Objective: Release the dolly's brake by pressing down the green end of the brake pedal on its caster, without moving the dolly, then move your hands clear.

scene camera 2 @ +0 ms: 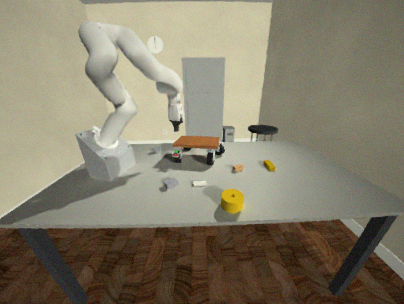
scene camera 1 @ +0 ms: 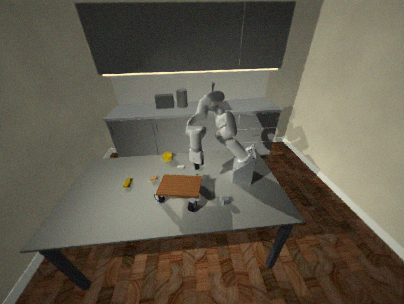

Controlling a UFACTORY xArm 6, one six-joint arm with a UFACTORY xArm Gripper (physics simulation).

In view: a dolly (scene camera 1: 171, 185).
The dolly shows as well in scene camera 2 (scene camera 2: 212, 143).
